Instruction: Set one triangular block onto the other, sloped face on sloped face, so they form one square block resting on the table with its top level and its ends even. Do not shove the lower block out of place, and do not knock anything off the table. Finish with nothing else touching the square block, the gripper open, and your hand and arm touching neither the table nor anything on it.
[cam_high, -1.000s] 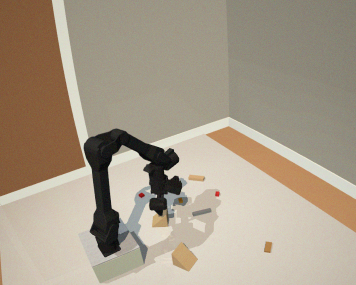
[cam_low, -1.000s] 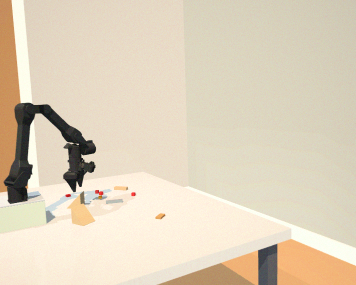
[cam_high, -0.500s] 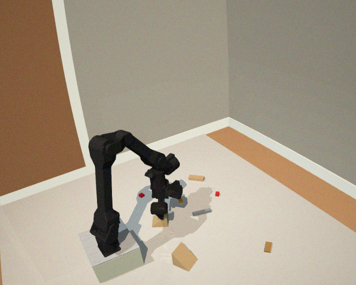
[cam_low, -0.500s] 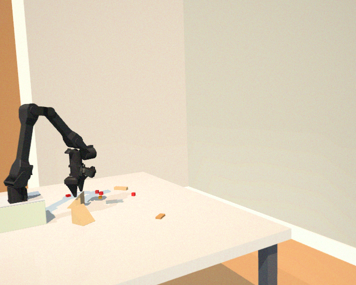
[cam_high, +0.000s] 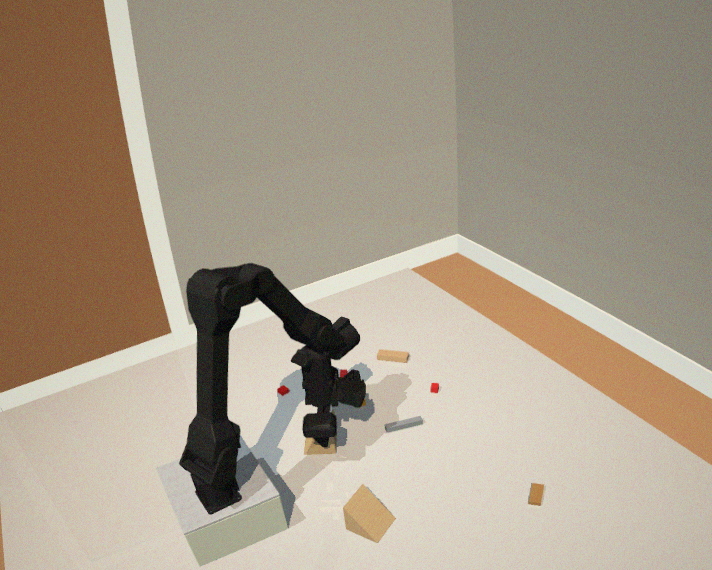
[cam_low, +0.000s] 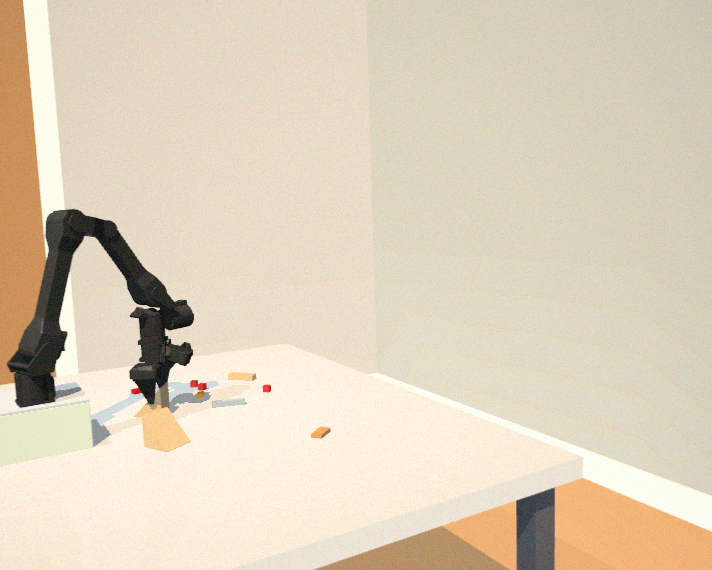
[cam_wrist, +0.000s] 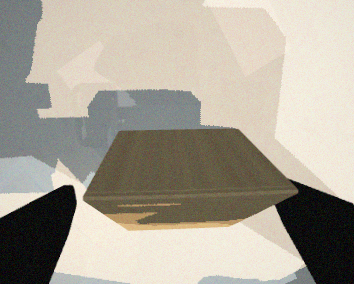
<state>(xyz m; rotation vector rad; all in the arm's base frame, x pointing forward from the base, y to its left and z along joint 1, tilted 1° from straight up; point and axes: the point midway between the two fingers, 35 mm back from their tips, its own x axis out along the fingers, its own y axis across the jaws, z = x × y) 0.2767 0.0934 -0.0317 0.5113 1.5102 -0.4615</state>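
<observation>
My gripper tip is 2 cm above the tan triangular block. The rest, counted from my gripper tip: grey bar 15 cm ahead, 7 cm to the right, 3 cm below; orange cube 13 cm ahead, 6 cm to the left, 3 cm below; tan bar 29 cm ahead, 14 cm to the left, 3 cm below.
</observation>
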